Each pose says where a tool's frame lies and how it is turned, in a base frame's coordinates. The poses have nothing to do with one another.
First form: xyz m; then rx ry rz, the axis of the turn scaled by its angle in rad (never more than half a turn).
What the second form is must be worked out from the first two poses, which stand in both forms.
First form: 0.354 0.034 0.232 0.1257 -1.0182 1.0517
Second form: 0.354 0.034 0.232 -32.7 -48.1 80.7
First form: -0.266 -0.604 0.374 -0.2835 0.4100 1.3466
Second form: -0.266 -0.604 0.374 2.3 26.3 79.2
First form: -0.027 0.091 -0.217 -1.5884 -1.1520 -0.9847
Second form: -0.027 0.091 -0.217 -141.2 -70.0 44.2
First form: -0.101 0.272 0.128 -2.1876 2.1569 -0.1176
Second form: -0.101 0.272 0.128 -174.2 -0.4 -89.2
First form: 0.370 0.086 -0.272 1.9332 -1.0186 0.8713
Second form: 0.370 0.086 -0.272 146.6 -55.7 -37.6
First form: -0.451 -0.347 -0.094 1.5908 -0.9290 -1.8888
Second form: -0.451 -0.347 -0.094 83.6 39.8 -104.6
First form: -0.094 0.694 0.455 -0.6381 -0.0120 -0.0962
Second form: -0.094 0.694 0.455 -36.5 -2.3 -4.9
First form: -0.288 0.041 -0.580 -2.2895 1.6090 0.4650
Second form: -0.288 0.041 -0.580 -176.2 25.4 -69.3
